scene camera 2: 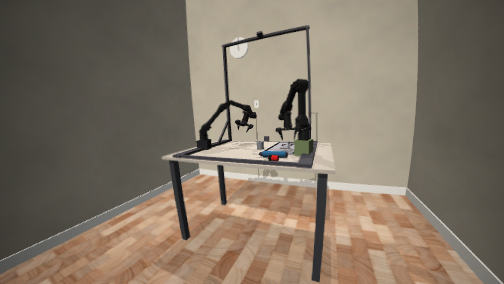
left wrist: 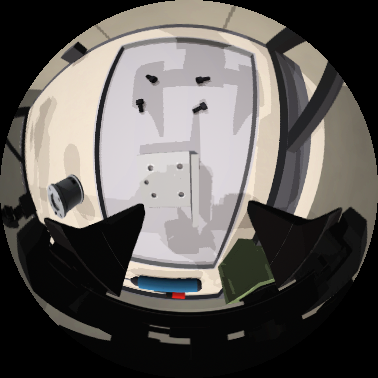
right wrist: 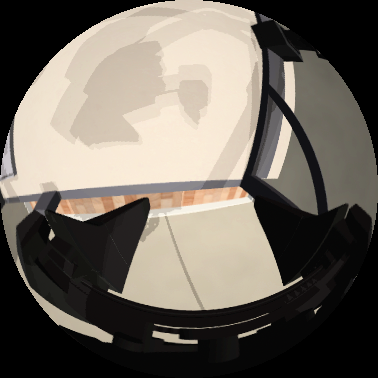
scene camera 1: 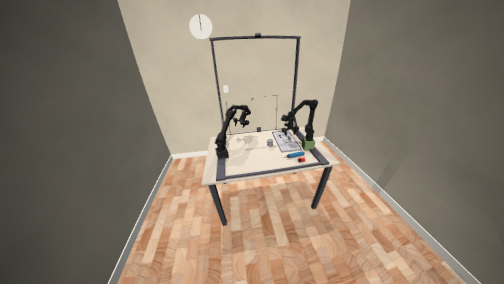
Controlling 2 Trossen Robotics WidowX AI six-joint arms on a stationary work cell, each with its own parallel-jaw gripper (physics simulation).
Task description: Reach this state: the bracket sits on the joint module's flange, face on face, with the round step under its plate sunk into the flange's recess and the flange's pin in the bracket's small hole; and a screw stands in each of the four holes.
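Places are measured from the left arm's base along level axes (x ahead, y left, z up), in metres.
Pixels of known places: left gripper, fingertip midpoint: (scene camera 2: pixel 288 140) (left wrist: pixel 196 207) (scene camera 1: pixel 289 135); right gripper, fingertip midpoint: (scene camera 2: pixel 242 131) (right wrist: pixel 203 201) (scene camera 1: pixel 239 127); left arm's base at its link origin: (scene camera 2: pixel 303 139) (left wrist: pixel 260 290) (scene camera 1: pixel 309 139); right arm's base at its link origin: (scene camera 2: pixel 203 139) (scene camera 1: pixel 221 149).
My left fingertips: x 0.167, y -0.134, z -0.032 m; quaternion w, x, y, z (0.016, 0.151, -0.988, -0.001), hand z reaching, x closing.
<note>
For each thing: its top centre in the pictures, then the offset to it from my left fingertips. "spot": a spot on its surface instead. Level surfaces: height alone.
- grey mat at its surface level: dz -0.067 m
- dark joint module at its top centre: (left wrist: pixel 52 202) (scene camera 2: pixel 260 141) (scene camera 1: pixel 270 139) dx +0.220, dy +0.072, dz -0.008 m
- blue-handled tool at a spot on its surface: (left wrist: pixel 167 284) spot: dx -0.013, dy +0.254, dz -0.043 m
- small red object at its top centre: (left wrist: pixel 168 297) (scene camera 2: pixel 270 155) (scene camera 1: pixel 299 158) dx -0.030, dy +0.353, dz -0.037 m
- green block at its top centre: (left wrist: pixel 260 290) (scene camera 2: pixel 303 139) (scene camera 1: pixel 309 139) dx -0.167, dy +0.134, dz +0.032 m
The pale bracket (left wrist: pixel 165 180) lies on the grey mat (left wrist: pixel 225 150), its holed plate facing up and its other plate at the right side in the left wrist view. Several black screws (left wrist: pixel 151 78) (left wrist: pixel 202 79) (left wrist: pixel 140 105) (left wrist: pixel 200 107) lie loose on the mat, apart from the bracket. The dark joint module (scene camera 1: pixel 270 143) (scene camera 2: pixel 260 145) (left wrist: pixel 66 195) stands beside the mat, its pale flange bare. Its pin cannot be made out. My left gripper (scene camera 1: pixel 290 133) (scene camera 2: pixel 288 136) (left wrist: pixel 196 207) is open and empty above the mat. My right gripper (scene camera 1: pixel 241 124) (scene camera 2: pixel 244 129) (right wrist: pixel 203 201) is open and empty above the table.
A blue-handled tool (scene camera 1: pixel 295 155) (scene camera 2: pixel 274 154) (left wrist: pixel 167 284) and a small red object (scene camera 1: pixel 301 160) (scene camera 2: pixel 274 158) (left wrist: pixel 178 295) lie near the front edge. A green block (scene camera 1: pixel 308 144) (scene camera 2: pixel 303 147) (left wrist: pixel 245 270) is at the left arm's base. A dark frame rises behind the table.
</note>
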